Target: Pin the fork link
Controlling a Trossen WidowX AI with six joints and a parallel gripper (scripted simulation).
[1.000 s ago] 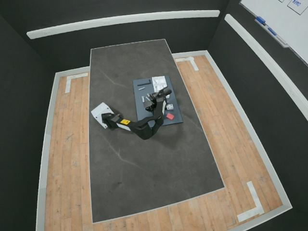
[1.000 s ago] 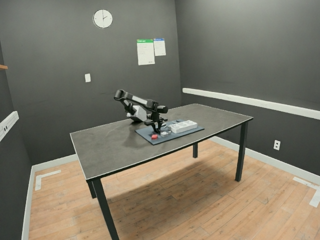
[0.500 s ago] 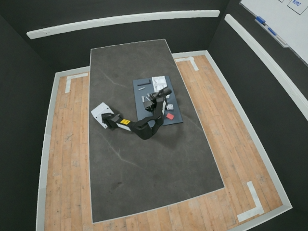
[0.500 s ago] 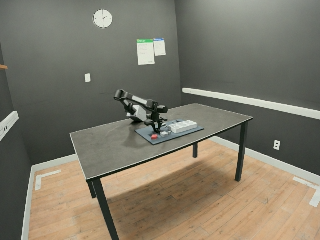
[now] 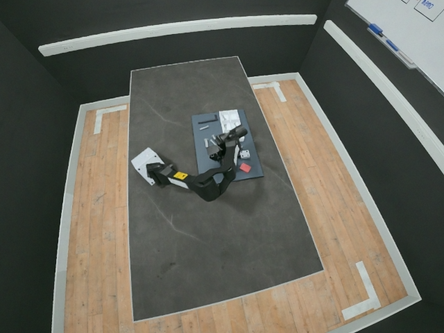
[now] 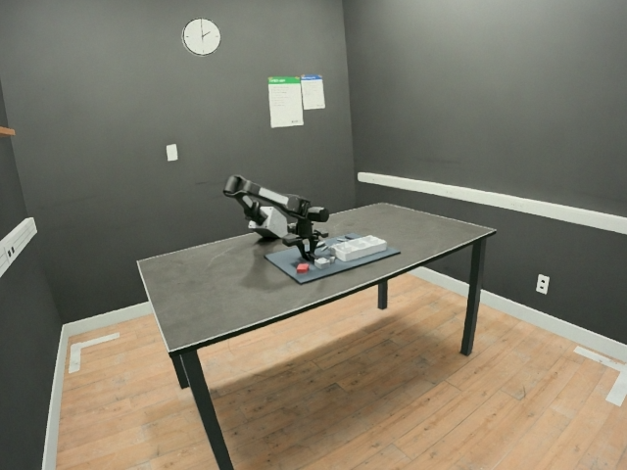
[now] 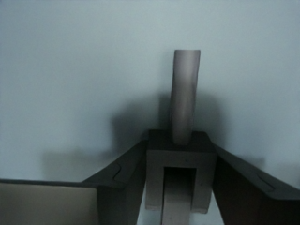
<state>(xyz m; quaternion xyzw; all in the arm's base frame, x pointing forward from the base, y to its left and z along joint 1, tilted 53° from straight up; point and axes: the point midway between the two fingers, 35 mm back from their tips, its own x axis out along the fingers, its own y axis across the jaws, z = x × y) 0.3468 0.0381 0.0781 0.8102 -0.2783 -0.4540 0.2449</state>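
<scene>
Right now my hand is 40 mm short of the eye plate, 10 mm to the left of it and 30 mm above it. From my hand the other things lie so: grey block: 110 mm ahead, 30 mm to the right, 20 mm below; red block: 80 mm ahead, 100 mm to the right, 30 mm below; blue-grey mat: 50 mm ahead, 90 mm to the left, 40 mm below.
</scene>
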